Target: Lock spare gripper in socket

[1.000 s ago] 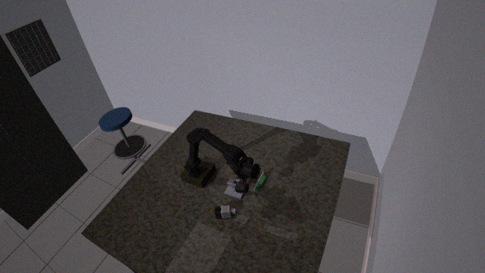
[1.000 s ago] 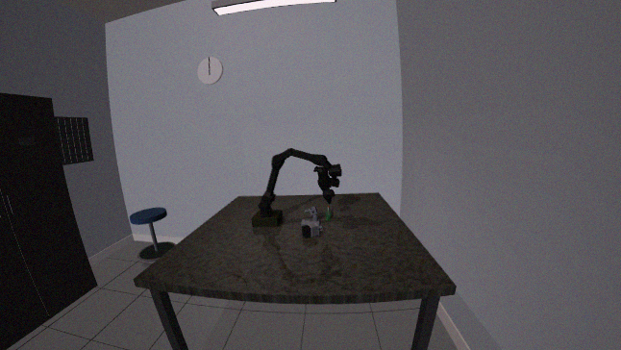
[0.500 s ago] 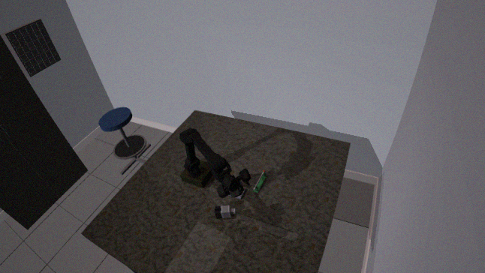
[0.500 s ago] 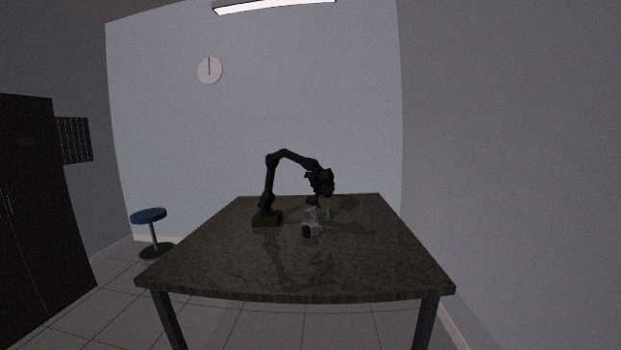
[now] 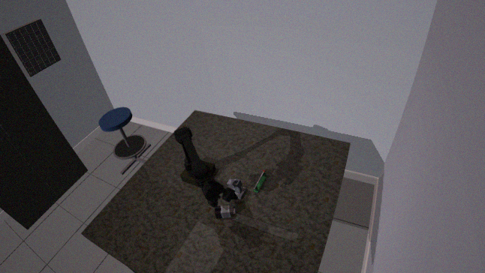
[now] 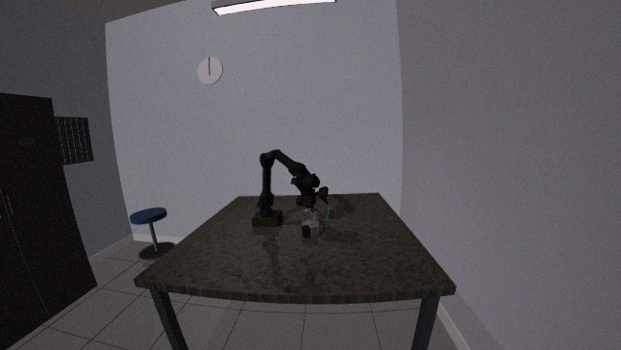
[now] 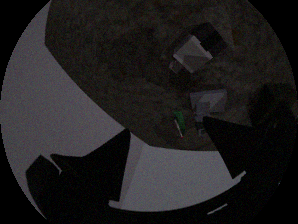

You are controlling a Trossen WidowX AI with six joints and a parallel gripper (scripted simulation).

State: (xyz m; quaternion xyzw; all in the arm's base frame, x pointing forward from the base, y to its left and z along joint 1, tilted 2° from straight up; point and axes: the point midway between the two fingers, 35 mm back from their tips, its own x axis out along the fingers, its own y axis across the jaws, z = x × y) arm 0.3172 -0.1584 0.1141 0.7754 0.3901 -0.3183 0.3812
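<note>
My gripper tip is 130 mm above the spare gripper, 50 mm past it and 30 mm to the left of it. From my gripper tip the other things lie so: grey mount: 130 mm to the left, 100 mm below, 50 mm behind; green bracket: 230 mm to the left, 130 mm below, 60 mm ahead.
</note>
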